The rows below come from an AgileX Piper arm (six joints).
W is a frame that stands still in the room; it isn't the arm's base.
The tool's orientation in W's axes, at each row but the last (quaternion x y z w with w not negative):
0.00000, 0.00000, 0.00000, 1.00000
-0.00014, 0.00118, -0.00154, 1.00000
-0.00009, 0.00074, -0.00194, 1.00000
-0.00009, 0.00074, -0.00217, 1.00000
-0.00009, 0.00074, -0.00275, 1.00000
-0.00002, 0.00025, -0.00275, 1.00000
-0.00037, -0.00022, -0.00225, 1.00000
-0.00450, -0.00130, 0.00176, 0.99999
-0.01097, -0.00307, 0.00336, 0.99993
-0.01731, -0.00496, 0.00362, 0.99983
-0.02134, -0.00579, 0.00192, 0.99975
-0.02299, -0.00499, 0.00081, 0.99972
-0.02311, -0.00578, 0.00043, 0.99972
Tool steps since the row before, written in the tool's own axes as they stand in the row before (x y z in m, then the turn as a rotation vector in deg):
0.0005, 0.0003, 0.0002, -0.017, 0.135, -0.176
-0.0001, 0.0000, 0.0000, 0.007, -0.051, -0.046
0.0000, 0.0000, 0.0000, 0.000, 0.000, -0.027
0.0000, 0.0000, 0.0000, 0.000, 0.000, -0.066
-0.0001, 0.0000, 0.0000, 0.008, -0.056, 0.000
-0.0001, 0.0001, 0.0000, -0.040, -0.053, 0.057
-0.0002, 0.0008, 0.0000, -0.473, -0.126, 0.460
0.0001, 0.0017, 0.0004, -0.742, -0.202, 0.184
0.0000, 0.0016, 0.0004, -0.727, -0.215, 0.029
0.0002, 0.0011, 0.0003, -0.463, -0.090, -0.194
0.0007, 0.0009, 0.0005, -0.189, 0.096, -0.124
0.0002, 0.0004, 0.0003, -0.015, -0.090, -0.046
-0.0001, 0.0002, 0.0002, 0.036, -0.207, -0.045
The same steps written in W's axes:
0.0005, 0.0003, 0.0002, -0.017, 0.135, -0.176
-0.0001, 0.0000, 0.0000, 0.007, -0.051, -0.046
0.0000, 0.0000, 0.0000, 0.000, 0.000, -0.027
0.0000, 0.0000, 0.0000, 0.000, 0.000, -0.066
-0.0001, 0.0000, 0.0000, 0.008, -0.056, 0.000
-0.0001, 0.0001, 0.0000, -0.040, -0.053, 0.057
-0.0002, 0.0008, 0.0000, -0.474, -0.124, 0.460
0.0001, 0.0017, 0.0004, -0.742, -0.203, 0.184
0.0000, 0.0016, 0.0004, -0.726, -0.219, 0.029
0.0002, 0.0011, 0.0003, -0.460, -0.100, -0.195
0.0007, 0.0009, 0.0005, -0.188, 0.090, -0.130
0.0002, 0.0004, 0.0003, -0.014, -0.092, -0.042
-0.0001, 0.0002, 0.0002, 0.037, -0.209, -0.035

